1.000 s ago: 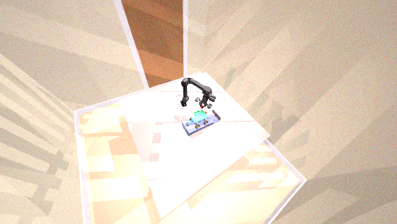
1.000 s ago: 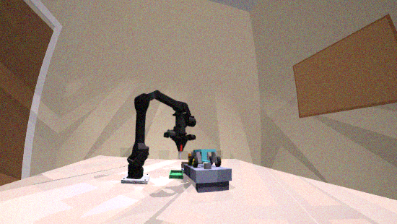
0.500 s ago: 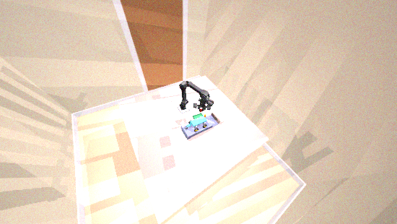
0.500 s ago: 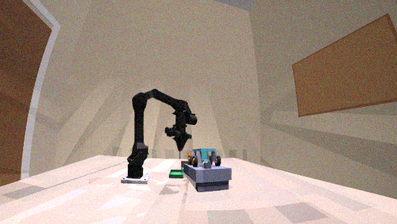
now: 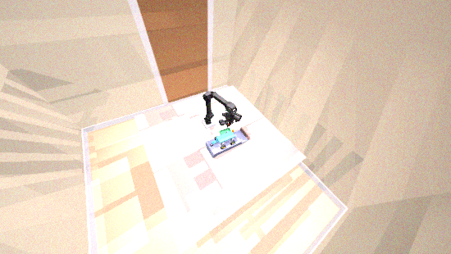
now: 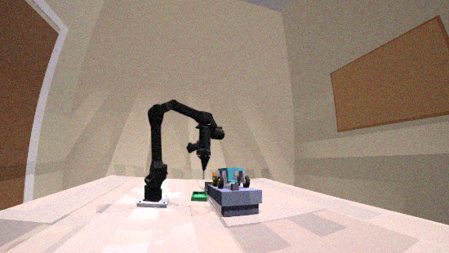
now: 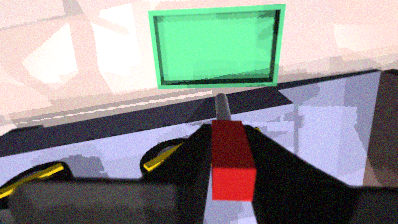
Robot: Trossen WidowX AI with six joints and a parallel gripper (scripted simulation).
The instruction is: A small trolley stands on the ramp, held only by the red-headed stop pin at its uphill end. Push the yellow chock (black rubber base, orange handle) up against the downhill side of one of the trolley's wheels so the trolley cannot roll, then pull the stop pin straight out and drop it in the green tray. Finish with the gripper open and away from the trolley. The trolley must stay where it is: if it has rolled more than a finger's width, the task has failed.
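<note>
Now: gripper tip 14 cm above the green tray and 2 cm past it. Round my gripper tip: red-headed stop pin (right at my gripper tip); yellow chock (6 cm below, 6 cm ahead, 1 cm to the left); teal trolley (12 cm ahead, 8 cm to the right, 3 cm below).
</note>
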